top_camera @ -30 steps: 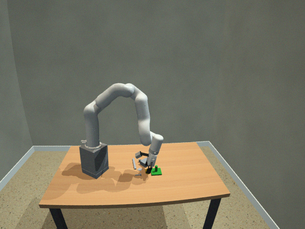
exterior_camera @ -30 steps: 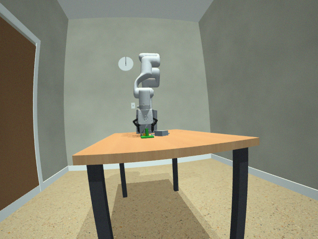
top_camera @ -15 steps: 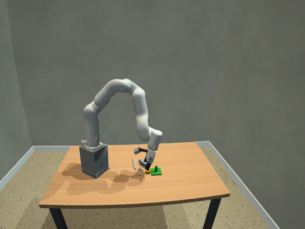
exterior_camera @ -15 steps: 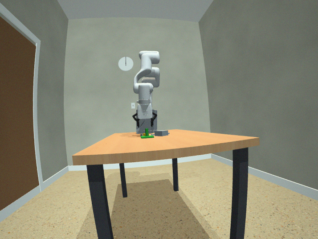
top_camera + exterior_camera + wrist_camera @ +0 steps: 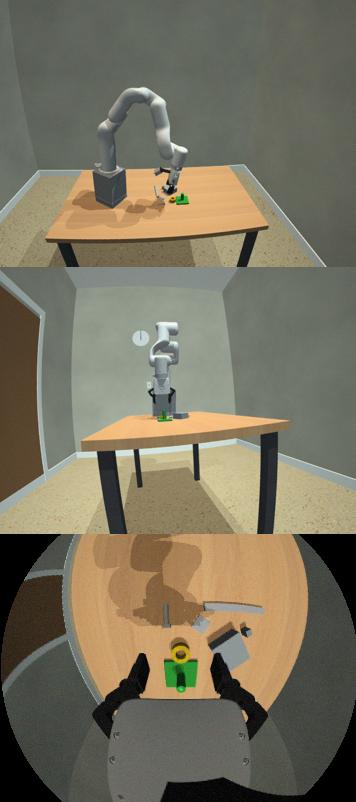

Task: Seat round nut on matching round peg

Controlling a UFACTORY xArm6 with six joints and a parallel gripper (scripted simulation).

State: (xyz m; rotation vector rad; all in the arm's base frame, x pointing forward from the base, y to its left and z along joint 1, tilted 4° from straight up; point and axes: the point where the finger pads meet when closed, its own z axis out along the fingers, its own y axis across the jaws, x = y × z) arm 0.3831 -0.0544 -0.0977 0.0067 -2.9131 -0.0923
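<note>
Right now my hand is 10 cm above the bolt-like piece, 5 cm past it and 3 cm to the left of it. From my hand the other things lie so: grey block 11 cm to the left, 9 cm below, 2 cm ahead; then small square piece 11 cm below, 4 cm to the left, 4 cm behind; then long bar 12 cm to the left, 11 cm below, 8 cm behind.
</note>
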